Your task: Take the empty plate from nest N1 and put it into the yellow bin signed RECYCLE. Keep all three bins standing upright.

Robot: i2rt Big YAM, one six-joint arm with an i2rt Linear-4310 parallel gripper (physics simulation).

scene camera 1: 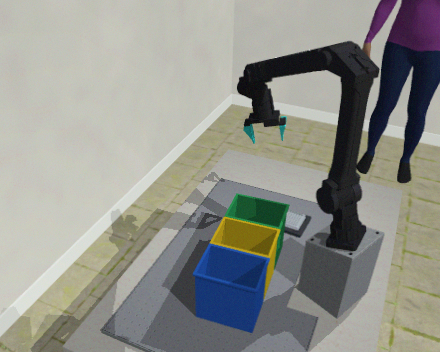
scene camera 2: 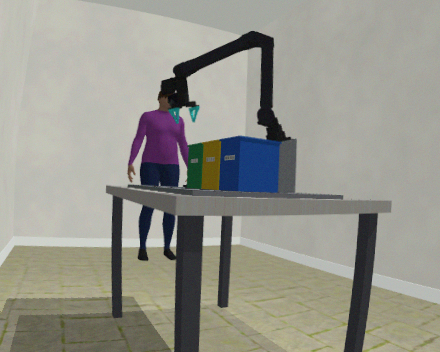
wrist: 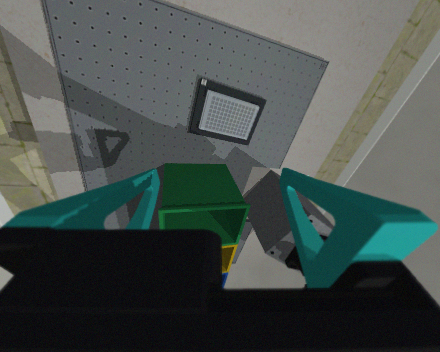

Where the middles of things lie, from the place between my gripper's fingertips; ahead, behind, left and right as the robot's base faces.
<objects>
Right now the clear plate (wrist: 222, 114) is 29 cm below my hand, 10 cm behind it and 1 cm to the left of it. Also, from my hand: dark nest (wrist: 221, 89) (30 cm below, 10 cm behind, 1 cm to the left); then green bin (scene camera 1: 255, 210) (22 cm below, 21 cm to the left, 7 cm behind); then yellow bin (scene camera 1: 240, 235) (34 cm to the left, 22 cm below, 10 cm behind).
</objects>
